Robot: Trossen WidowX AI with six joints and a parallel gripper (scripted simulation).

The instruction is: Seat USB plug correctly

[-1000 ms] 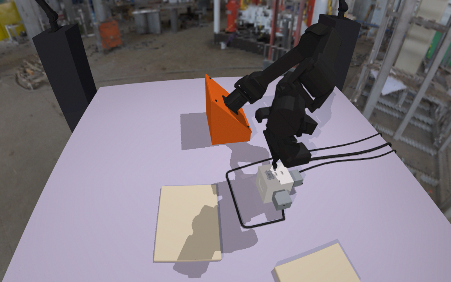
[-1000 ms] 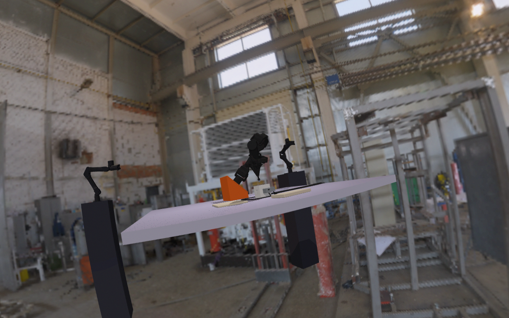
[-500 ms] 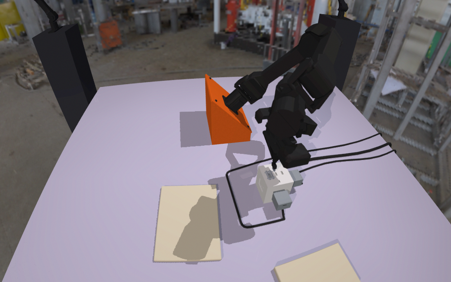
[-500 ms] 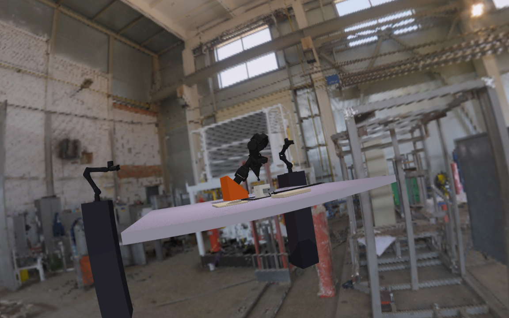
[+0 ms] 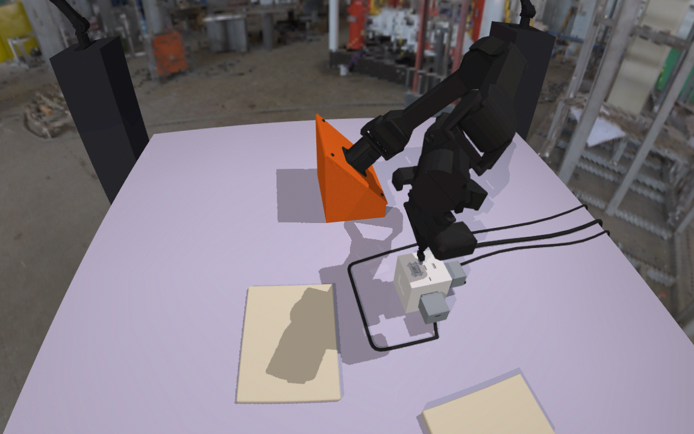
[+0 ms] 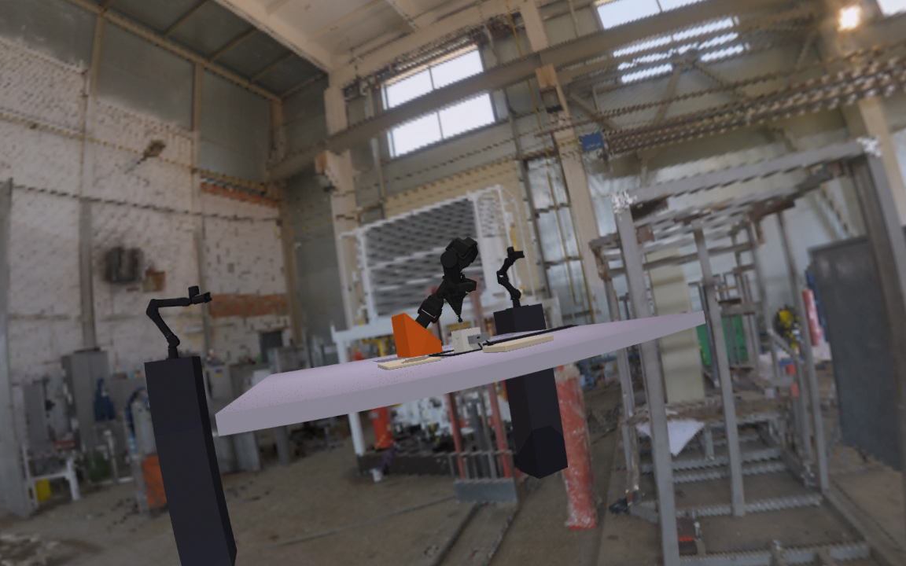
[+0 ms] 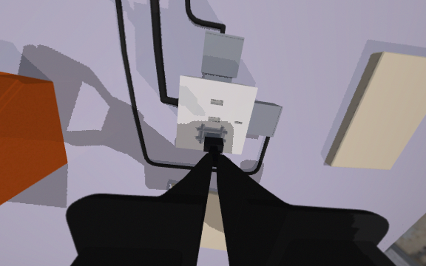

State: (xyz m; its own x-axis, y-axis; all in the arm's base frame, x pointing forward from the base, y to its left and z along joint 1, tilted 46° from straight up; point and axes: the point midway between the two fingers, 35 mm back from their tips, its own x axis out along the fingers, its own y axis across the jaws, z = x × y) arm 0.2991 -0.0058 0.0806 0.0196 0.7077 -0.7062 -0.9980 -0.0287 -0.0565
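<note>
The black USB plug is 2 cm below my gripper tip. From my gripper tip the other things lie so: beige pad (6 cm ahead, 23 cm to the right, 13 cm below).
</note>
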